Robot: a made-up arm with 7 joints.
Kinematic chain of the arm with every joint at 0, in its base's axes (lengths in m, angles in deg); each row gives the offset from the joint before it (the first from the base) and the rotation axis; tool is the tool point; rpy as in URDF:
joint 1: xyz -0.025 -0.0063 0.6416 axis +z
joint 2: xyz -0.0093 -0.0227 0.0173 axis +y
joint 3: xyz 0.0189 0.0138 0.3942 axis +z
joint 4: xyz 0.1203 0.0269 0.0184 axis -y
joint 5: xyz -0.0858 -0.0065 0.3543 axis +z
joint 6: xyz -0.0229 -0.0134 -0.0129 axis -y
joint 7: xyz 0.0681 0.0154 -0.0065 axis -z
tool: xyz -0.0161 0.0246 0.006 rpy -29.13 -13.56 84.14
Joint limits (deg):
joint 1: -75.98..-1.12
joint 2: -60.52..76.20
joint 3: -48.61..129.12
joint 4: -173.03..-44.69
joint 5: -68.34..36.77
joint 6: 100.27..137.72
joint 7: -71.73..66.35
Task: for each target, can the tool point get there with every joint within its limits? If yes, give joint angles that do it. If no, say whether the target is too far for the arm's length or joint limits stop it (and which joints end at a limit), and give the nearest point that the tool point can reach.
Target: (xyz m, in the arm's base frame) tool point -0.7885 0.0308 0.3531
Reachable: no: joint limits stop it (at a limit: joint 1, joint 2, joint 3, joint 5, joint 6, joint 7) | nearest point -0.6795 0.3265 0.5803 | short by 0.388 m
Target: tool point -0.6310 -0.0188 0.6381
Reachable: no: joint limits stop it (at a limit: joint 1, joint 2, joint 3, joint 5, joint 6) | nearest point -0.7896 0.2236 0.7700 | short by 0.318 m
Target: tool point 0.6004 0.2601 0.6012
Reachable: yes | joints -10.51 57.08 41.83 -97.48 -56.62 105.71 -24.86
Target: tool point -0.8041 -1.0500 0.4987
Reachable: no: too far | nearest point -0.2739 -0.7252 0.5346 | short by 0.623 m
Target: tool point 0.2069 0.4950 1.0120
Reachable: yes | joints -47.25 -48.64 69.87 -110.76 -29.90 122.95 11.97
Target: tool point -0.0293 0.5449 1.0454
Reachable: yes | joints -15.29 -38.49 72.10 -109.17 -12.04 104.49 40.74
